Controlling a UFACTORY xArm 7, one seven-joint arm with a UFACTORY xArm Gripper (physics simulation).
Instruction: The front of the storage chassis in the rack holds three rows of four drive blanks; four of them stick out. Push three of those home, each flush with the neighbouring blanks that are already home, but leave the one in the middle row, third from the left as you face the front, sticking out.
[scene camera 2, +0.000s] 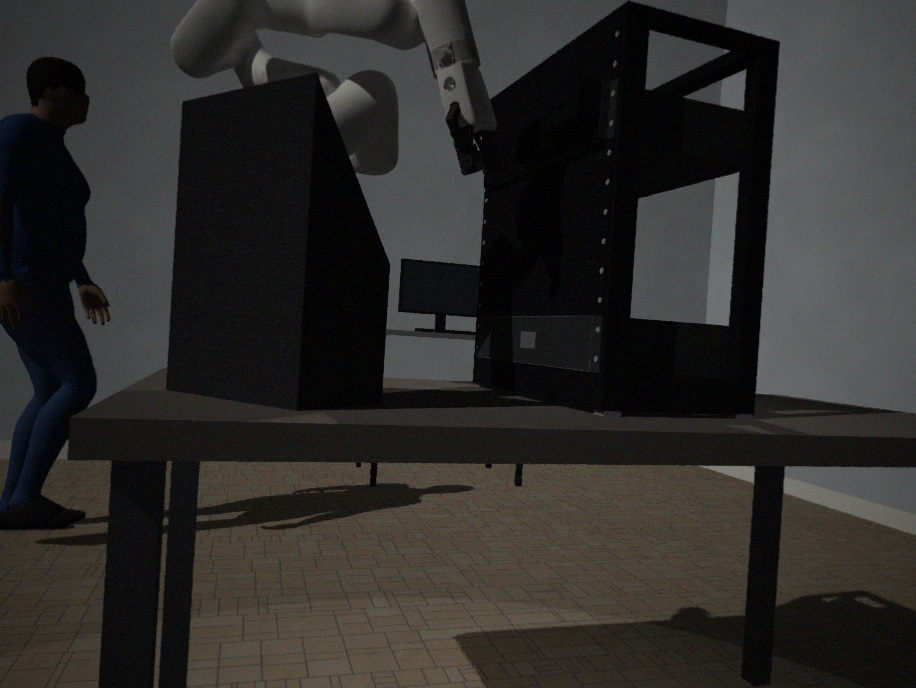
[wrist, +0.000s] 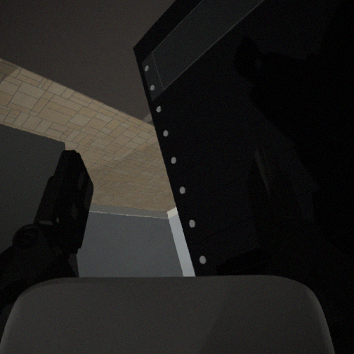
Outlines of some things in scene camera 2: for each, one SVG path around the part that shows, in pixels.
My gripper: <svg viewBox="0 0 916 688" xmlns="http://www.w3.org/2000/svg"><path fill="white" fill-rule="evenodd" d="M465 59L437 69L433 76L435 79L438 79L445 120L451 137L454 140L454 147L458 149L456 152L462 175L469 175L481 170L484 175L502 169L493 132L497 128L497 123L484 80L478 68L481 65L480 60Z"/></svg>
A black rack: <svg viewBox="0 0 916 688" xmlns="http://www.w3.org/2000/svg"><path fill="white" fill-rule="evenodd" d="M627 1L490 99L497 123L497 128L493 132L502 169L484 175L485 194L473 383L475 383L476 387L496 387L594 409L594 414L600 416L621 417L621 412L725 414L725 417L734 419L752 419L755 410L780 42ZM739 172L729 326L630 318L638 199ZM747 69L744 111L684 98L688 94ZM645 89L649 30L730 50L730 52L652 90Z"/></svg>
